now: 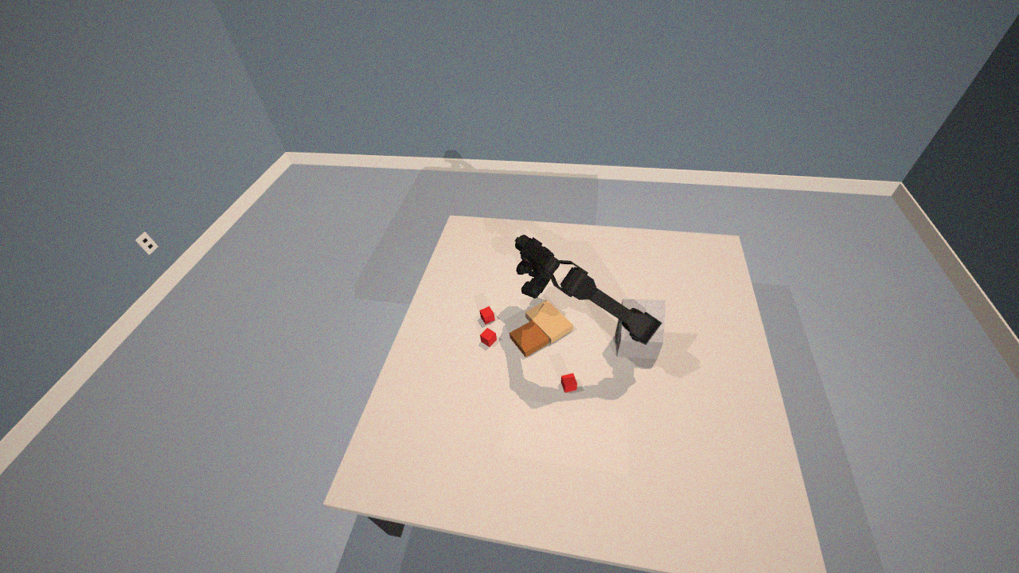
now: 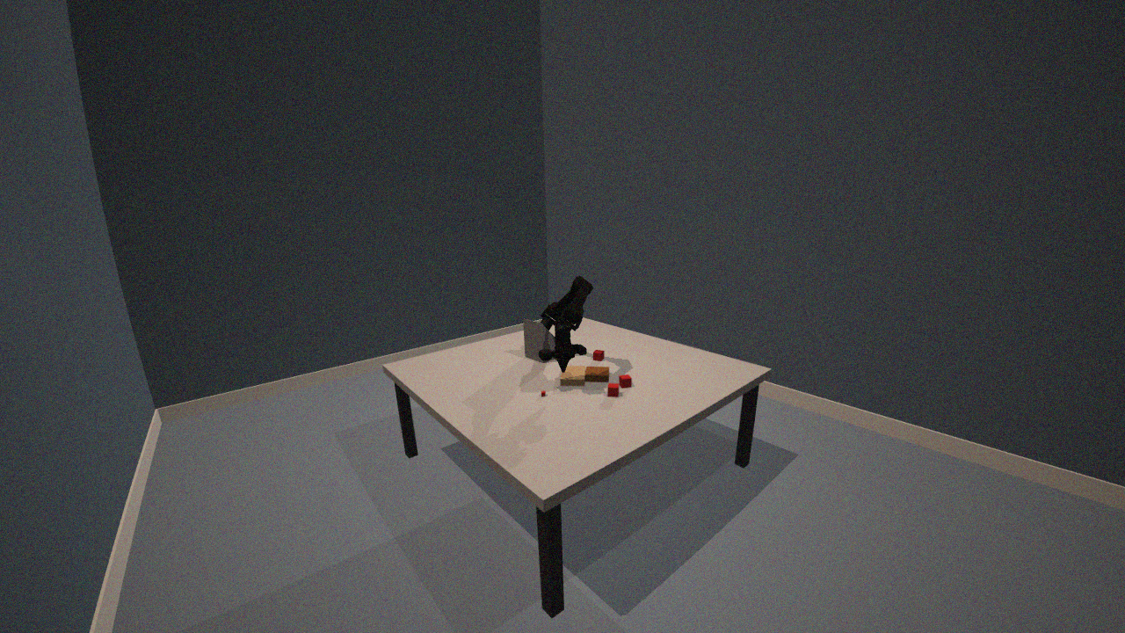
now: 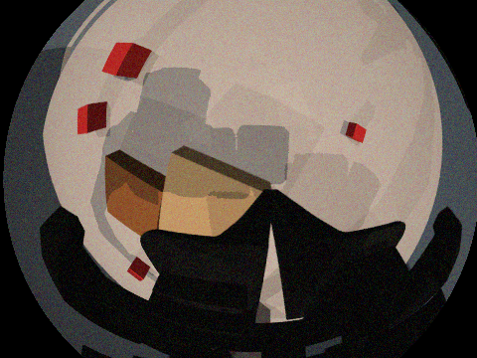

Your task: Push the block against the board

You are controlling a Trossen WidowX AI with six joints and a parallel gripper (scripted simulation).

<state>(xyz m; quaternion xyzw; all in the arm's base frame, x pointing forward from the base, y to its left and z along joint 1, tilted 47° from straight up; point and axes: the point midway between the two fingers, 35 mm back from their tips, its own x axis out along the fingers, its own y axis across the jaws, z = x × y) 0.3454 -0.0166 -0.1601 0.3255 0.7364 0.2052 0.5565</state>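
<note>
Now: gripper tip 9 cm to the right of the tan board, 5 cm past it and 5 cm above it. Also, from my gripper tip: orange-brown square block: 18 cm to the left, 5 cm below; then tiny red cube: 11 cm to the right, 6 cm below, 1 cm ahead.
</note>
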